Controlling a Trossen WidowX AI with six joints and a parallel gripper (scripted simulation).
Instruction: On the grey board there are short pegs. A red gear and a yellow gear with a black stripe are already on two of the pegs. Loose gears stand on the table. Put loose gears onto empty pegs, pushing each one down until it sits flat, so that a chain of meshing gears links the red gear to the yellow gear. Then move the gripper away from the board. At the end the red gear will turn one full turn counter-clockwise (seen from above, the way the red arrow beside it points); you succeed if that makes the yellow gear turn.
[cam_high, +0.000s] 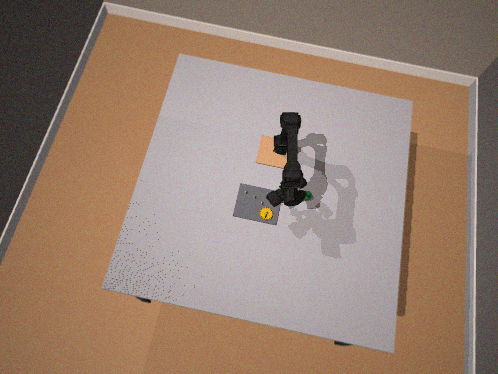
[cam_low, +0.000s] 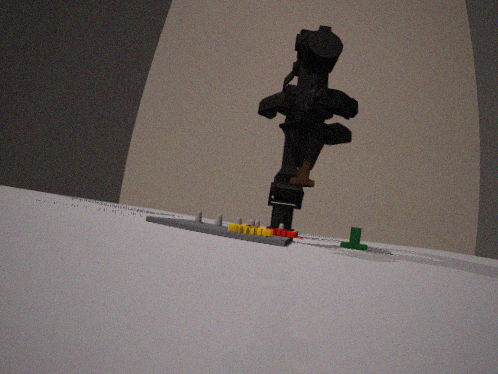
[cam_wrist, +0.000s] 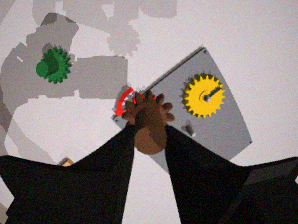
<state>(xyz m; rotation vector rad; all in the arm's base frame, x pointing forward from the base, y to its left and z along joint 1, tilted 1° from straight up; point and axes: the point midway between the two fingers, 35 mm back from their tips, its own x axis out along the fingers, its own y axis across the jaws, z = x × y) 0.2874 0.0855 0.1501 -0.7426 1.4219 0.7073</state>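
Now: the red gear 20 mm behind my gripper tip, 30 mm to the right of it and 110 mm below it. Round my gripper tip: yellow gear (70 mm ahead, 60 mm to the right, 110 mm below); then brown gear (10 mm below); then grey board (30 mm ahead, 110 mm to the right, 120 mm below).
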